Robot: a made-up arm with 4 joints.
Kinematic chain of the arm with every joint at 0, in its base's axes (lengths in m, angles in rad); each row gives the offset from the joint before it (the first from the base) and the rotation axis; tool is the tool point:
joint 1: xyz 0 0 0.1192 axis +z
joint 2: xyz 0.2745 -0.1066 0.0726 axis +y
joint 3: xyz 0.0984 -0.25 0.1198 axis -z
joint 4: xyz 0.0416 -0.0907 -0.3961 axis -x
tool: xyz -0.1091 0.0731 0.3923
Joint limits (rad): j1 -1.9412..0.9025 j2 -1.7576..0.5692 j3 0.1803..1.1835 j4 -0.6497..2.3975
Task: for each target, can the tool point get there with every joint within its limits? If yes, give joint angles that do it. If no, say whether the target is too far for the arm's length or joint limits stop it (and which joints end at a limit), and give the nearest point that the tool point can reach.
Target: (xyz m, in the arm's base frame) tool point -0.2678 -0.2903 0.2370
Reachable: yes | joints -1.1667 -1.3003 0.6097 -0.0866
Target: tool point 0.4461 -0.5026 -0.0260
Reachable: yes | joints -0.6968 -0.4243 0.7984 1.5956
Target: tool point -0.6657 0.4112 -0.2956
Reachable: no: joint limits stop it (at a limit: joint 1, joint 4) | nearest point -0.5333 0.0231 0.0714 | short by 0.550 m
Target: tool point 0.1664 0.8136 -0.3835
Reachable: no: joint limits stop it (at a limit: joint 1) | nearest point 0.4309 0.3998 -0.1854 | short by 0.530 m
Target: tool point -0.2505 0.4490 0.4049
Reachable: no: joint limits stop it (at a limit: joint 1, joint 3, joint 4) | nearest point -0.4022 0.0582 0.2566 | short by 0.445 m
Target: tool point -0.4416 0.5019 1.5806
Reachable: no: too far | nearest point -0.2948 -0.2297 0.5304 | short by 1.288 m
